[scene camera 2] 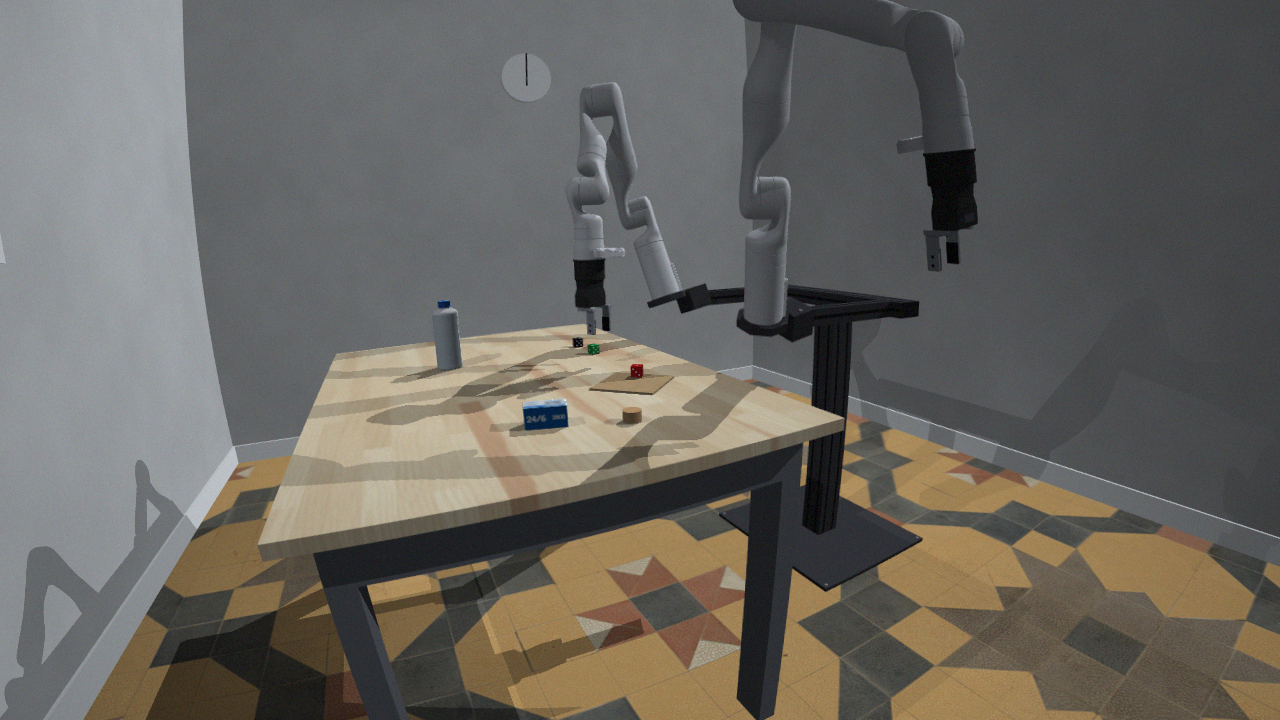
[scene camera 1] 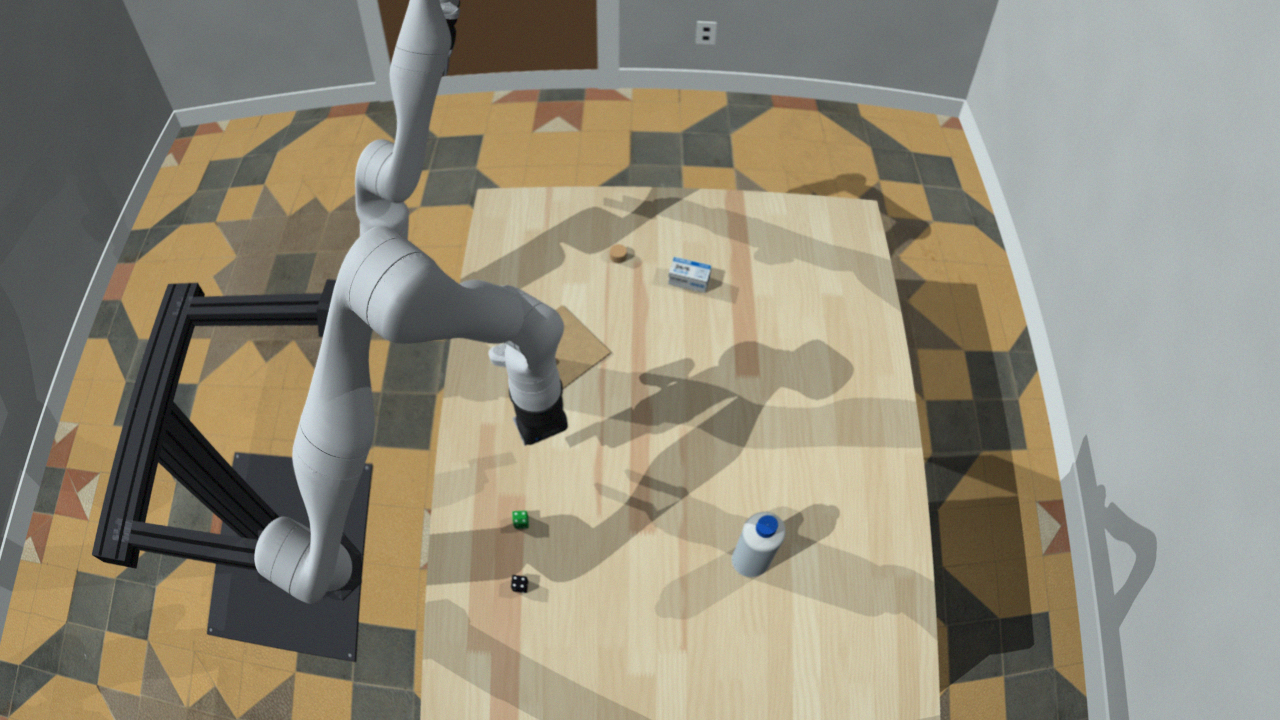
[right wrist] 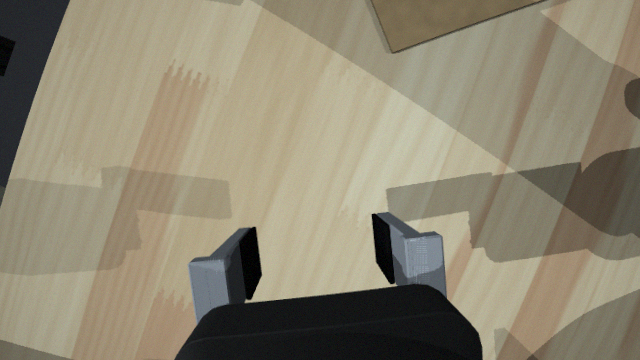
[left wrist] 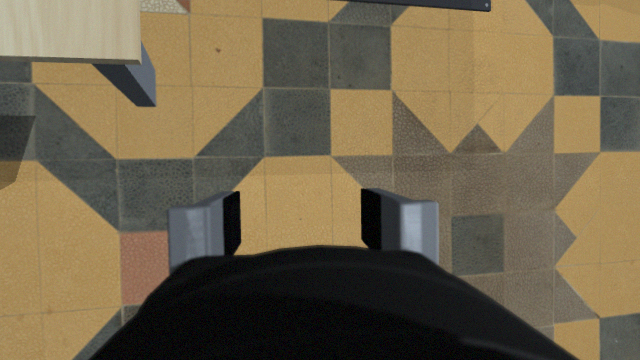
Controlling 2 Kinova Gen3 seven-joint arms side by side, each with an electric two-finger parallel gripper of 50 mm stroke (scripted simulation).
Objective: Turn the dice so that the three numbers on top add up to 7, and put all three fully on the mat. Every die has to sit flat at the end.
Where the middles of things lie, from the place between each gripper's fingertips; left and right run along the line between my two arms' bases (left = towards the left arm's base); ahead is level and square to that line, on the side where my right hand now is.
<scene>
Right now my right hand (scene camera 2: 599,332) is 210 mm to the right of the brown square mat (scene camera 1: 579,350) and 100 mm above it. Also, from my right hand: staples box (scene camera 2: 546,414) (390 mm to the left, 230 mm ahead, 80 mm below); then white bottle (scene camera 1: 759,542) (360 mm ahead, 170 mm to the right, 10 mm below).
My left hand (scene camera 2: 944,266) is 330 mm short of the brown square mat, 520 mm to the left of it and 280 mm above it. Also, from my left hand: staples box: 560 mm ahead, 340 mm to the right, 260 mm below; white bottle: 690 mm ahead, 900 mm to the right, 200 mm below.
</scene>
